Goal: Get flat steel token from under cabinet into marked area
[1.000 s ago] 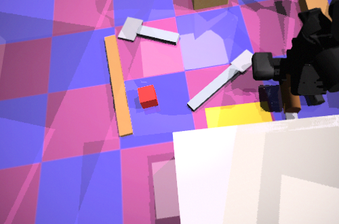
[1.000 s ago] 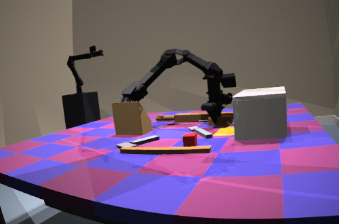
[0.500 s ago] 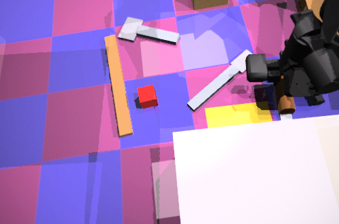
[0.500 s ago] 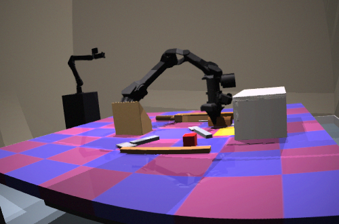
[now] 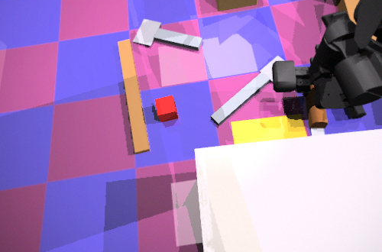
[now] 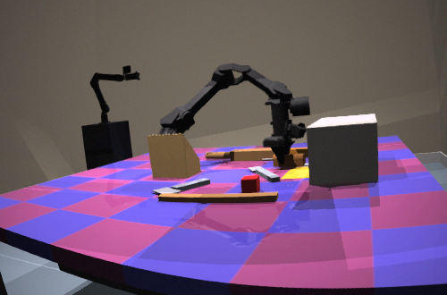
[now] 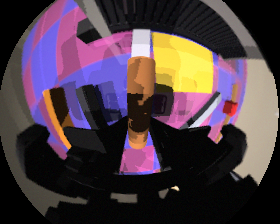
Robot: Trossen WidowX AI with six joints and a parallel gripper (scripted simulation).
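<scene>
The black screwdriver is 70 mm to the left of my gripper tip and 20 mm behind it. The rest, counted from my gripper tip: wooden block: 210 mm behind, 170 mm to the left, 10 mm above; then grey paddle-ended bar: 100 mm to the right, 60 mm behind; then flat steel token: 250 mm ahead, 100 mm to the right.
</scene>
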